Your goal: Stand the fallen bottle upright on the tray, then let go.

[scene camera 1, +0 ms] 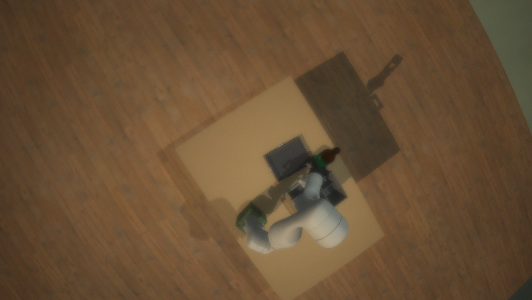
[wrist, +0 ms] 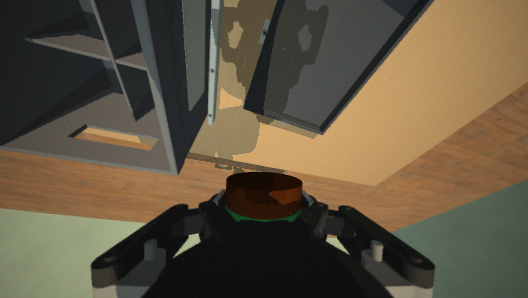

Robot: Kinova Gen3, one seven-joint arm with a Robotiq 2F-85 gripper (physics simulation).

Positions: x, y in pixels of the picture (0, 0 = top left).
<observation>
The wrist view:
my gripper: 263, 198
bottle: 262, 196
dark grey tray: 311, 61
</observation>
